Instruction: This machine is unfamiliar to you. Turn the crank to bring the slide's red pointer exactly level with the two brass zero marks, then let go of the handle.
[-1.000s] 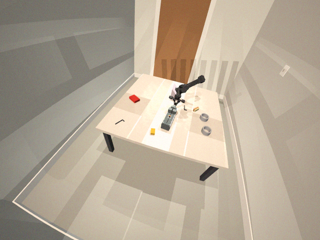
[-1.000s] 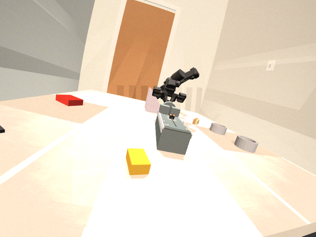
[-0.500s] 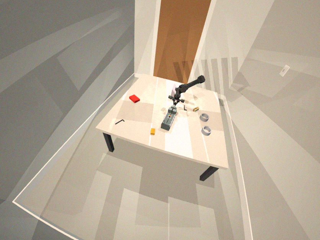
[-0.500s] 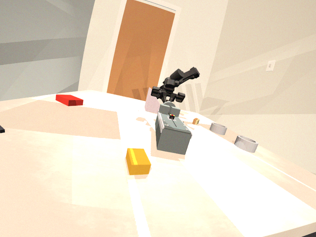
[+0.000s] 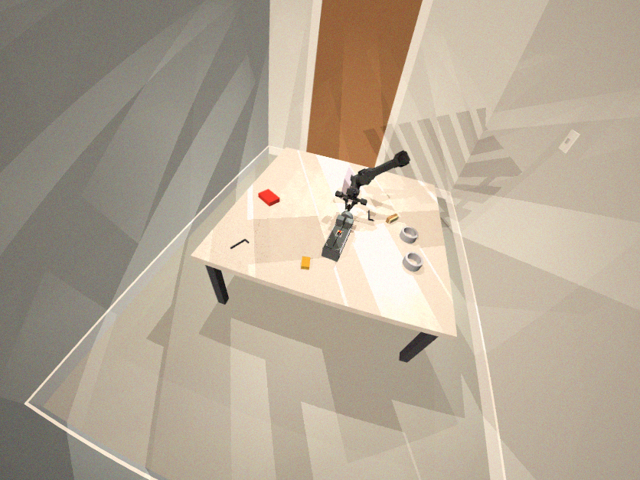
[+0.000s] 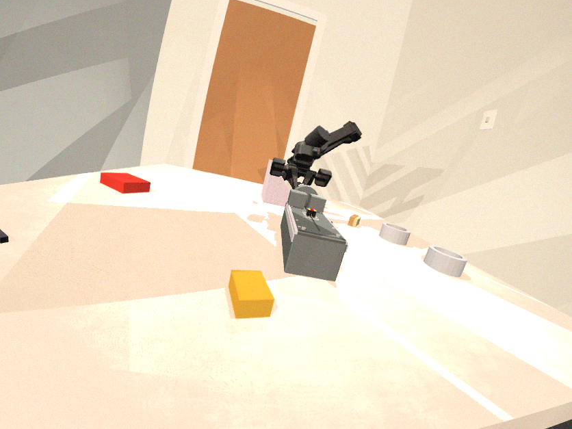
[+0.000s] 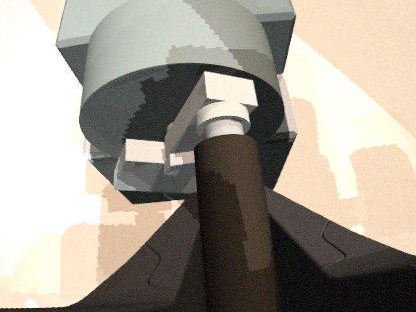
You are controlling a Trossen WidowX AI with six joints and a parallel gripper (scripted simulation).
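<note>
The red pointer lies 160 mm ahead of my gripper tip, 10 mm to the right of it and 10 mm below it. From my gripper tip the other things lie so: dark brown crank handle (20 mm behind, 20 mm above); yellow block (360 mm ahead, 130 mm to the right, 80 mm below); tan block (140 mm behind, 290 mm to the left, 80 mm below).
</note>
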